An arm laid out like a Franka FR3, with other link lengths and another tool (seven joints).
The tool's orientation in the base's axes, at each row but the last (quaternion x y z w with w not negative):
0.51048 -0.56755 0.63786 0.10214
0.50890 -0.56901 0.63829 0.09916
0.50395 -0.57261 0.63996 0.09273
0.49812 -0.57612 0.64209 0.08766
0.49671 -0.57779 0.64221 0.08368
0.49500 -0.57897 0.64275 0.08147
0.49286 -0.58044 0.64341 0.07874
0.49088 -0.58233 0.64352 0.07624
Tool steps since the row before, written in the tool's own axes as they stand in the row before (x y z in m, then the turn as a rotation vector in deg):
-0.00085 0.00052 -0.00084 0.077 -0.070 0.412
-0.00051 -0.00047 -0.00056 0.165 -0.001 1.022
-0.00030 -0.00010 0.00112 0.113 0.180 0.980
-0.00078 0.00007 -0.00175 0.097 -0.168 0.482
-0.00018 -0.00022 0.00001 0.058 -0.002 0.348
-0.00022 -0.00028 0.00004 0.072 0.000 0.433
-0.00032 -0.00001 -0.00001 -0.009 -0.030 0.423
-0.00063 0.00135 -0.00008 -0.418 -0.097 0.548
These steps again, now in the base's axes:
-0.00043 0.00090 -0.00084 0.235 -0.352 0.034
0.00027 0.00085 0.00000 0.473 -0.920 -0.043
0.00082 -0.00076 -0.00034 0.349 -0.921 -0.191
-0.00061 0.00178 -0.00034 0.328 -0.390 0.104
0.00024 0.00015 0.00001 0.161 -0.314 -0.012
0.00032 0.00016 0.00002 0.199 -0.391 -0.017
0.00016 0.00016 -0.00022 0.254 -0.335 -0.054
-0.00063 -0.00005 -0.00135 0.574 -0.224 -0.324

